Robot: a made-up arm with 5 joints. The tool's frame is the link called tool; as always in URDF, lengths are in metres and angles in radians. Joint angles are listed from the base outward.
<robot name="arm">
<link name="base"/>
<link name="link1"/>
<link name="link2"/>
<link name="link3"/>
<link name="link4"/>
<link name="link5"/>
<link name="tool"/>
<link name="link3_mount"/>
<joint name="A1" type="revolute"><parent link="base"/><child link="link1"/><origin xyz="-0.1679 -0.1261 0.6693" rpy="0 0 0"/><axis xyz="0.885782 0.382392 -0.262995"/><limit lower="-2.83" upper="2.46"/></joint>
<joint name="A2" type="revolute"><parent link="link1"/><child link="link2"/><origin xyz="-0.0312 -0.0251 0.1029" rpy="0 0 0"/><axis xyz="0 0 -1"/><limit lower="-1.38" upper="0.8"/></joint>
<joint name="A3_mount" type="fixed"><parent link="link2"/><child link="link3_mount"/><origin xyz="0.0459 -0.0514 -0.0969" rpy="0 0 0"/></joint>
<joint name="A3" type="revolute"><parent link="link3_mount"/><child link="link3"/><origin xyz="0.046 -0.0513 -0.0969" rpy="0 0 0"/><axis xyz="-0.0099 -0.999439 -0.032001"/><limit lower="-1.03" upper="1.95"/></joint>
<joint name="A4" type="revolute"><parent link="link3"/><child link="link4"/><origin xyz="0.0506 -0.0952 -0.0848" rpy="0 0 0"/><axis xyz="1 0 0"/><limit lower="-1.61" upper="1.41"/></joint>
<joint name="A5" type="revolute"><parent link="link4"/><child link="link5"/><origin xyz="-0.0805 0.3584 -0.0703" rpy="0 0 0"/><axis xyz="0 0 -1"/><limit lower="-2.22" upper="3.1"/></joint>
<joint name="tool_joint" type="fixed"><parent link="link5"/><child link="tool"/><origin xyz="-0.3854 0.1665 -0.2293" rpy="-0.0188 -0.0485 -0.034"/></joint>
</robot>
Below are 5 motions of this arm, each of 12 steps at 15 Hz.
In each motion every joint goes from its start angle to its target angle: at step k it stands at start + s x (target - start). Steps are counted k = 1, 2, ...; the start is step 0. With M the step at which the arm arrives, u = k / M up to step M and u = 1 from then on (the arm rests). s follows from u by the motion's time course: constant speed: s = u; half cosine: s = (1 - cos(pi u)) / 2; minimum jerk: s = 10 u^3 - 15 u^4 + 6 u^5.
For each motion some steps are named. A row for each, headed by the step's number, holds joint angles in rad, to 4 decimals.
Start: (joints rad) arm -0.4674 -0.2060 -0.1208 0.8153 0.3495
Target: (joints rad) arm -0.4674 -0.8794 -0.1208 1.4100 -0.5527
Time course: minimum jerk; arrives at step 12
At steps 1, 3, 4, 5, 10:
1: -0.4674 -0.2094 -0.1208 0.8183 0.3449
3: -0.4674 -0.2757 -0.1208 0.8769 0.2561
4: -0.4674 -0.3473 -0.1208 0.9401 0.1601
5: -0.4674 -0.4394 -0.1208 1.0214 0.0368
10: -0.4674 -0.8555 -0.1208 1.3889 -0.5207

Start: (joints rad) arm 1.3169 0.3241 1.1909 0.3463 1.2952
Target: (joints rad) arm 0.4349 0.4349 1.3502 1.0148 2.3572
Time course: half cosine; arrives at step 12
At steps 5, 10, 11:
5: 0.9900 0.3652 1.2499 0.5940 1.6888
10: 0.4940 0.4275 1.3395 0.9700 2.2861
11: 0.4499 0.4330 1.3475 1.0034 2.3391

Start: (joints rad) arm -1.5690 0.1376 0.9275 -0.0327 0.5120
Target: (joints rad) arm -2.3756 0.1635 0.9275 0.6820 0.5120
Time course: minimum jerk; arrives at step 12
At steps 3, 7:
3: -1.6525 0.1403 0.9275 0.0413 0.5120
7: -2.0960 0.1545 0.9275 0.4343 0.5120

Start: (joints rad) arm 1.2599 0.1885 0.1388 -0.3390 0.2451
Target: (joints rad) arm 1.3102 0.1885 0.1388 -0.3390 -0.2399
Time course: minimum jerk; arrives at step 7
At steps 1, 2, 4, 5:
1: 1.2611 0.1885 0.1388 -0.3390 0.2338
2: 1.2672 0.1885 0.1388 -0.3390 0.1749
4: 1.2917 0.1885 0.1388 -0.3390 -0.0615
5: 1.3029 0.1885 0.1388 -0.3390 -0.1697

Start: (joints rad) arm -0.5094 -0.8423 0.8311 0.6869 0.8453
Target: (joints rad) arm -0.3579 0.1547 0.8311 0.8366 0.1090
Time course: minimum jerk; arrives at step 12
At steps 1, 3, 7, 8, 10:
1: -0.5086 -0.8372 0.8311 0.6877 0.8416
3: -0.4937 -0.7391 0.8311 0.7024 0.7691
7: -0.4104 -0.1909 0.8311 0.7847 0.3642
8: -0.3897 -0.0545 0.8311 0.8052 0.2635
10: -0.3633 0.1193 0.8311 0.8313 0.1351

